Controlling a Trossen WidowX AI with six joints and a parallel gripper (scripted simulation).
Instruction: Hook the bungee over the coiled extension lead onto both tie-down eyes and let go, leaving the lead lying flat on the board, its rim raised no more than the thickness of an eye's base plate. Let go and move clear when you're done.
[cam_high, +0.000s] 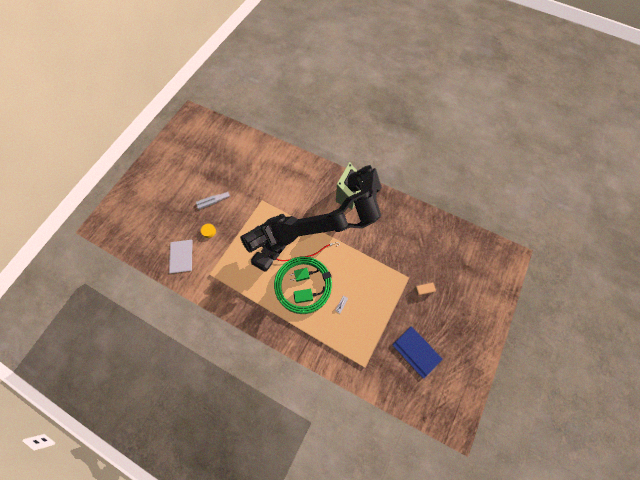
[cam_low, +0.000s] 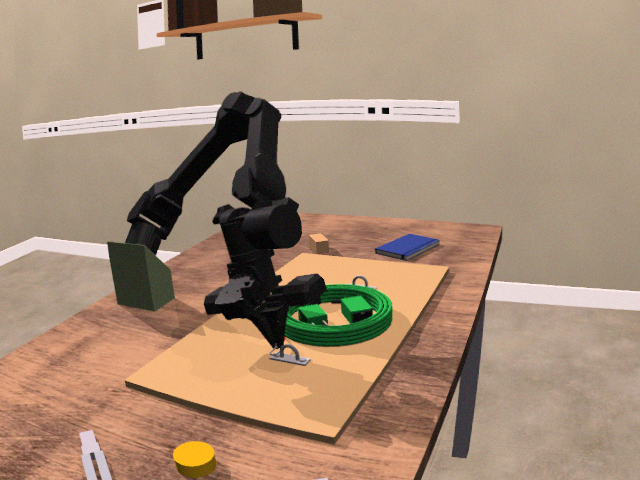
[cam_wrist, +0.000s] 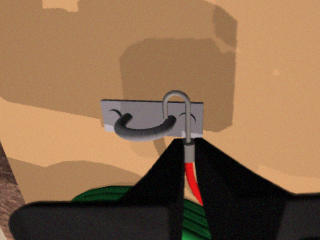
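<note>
The extension lead is 5 cm ahead of my hand, 14 cm to the left of it and 3 cm below it. The rest, counted from my hand: yellow disc (2 cm ahead, 28 cm to the right, 5 cm below); grey tool (11 cm behind, 33 cm to the right, 5 cm below); grey plate (15 cm ahead, 32 cm to the right, 6 cm below).
</note>
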